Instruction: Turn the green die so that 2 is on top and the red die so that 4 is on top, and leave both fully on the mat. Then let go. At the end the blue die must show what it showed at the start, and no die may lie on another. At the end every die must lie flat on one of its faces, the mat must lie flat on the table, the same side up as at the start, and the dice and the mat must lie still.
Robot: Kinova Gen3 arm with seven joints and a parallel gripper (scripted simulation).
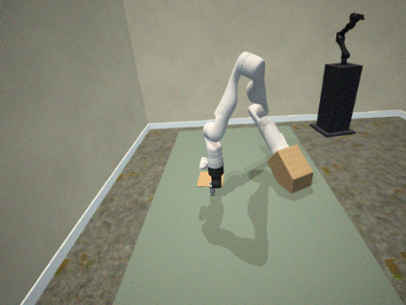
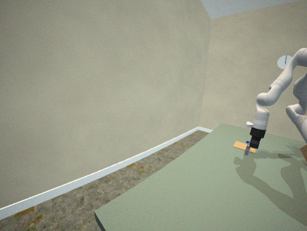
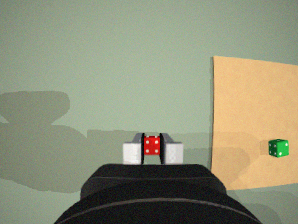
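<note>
Now: the tan mat 1 cm behind my hand, 13 cm to the right of it and 2 cm below it. From my hand the other things lie so: red die: 1 cm below; then blue die: 5 cm behind, 25 cm to the right, 1 cm below; then green die: 3 cm behind, 13 cm to the right, 1 cm below.
</note>
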